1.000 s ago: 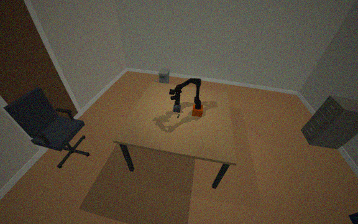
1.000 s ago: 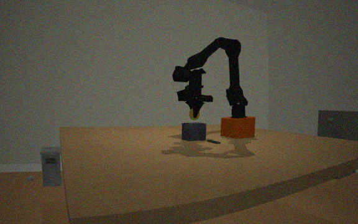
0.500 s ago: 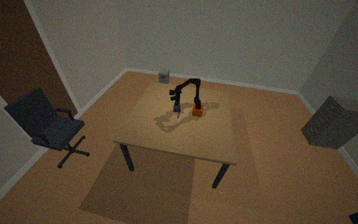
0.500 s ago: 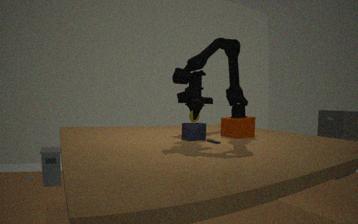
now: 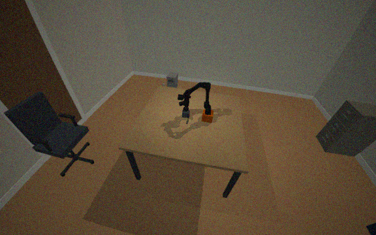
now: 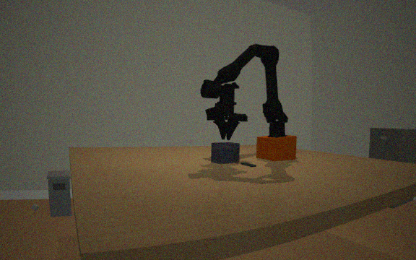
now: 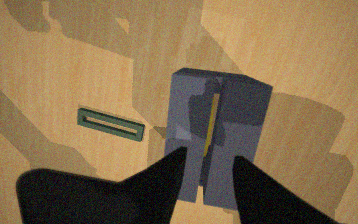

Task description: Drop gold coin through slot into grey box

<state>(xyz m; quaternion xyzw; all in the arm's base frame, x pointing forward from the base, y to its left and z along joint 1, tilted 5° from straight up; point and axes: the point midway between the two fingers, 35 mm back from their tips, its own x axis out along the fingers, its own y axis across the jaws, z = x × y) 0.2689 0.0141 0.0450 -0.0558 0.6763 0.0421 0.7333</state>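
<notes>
Now: the gold coin 6 cm below my gripper tip.
</notes>
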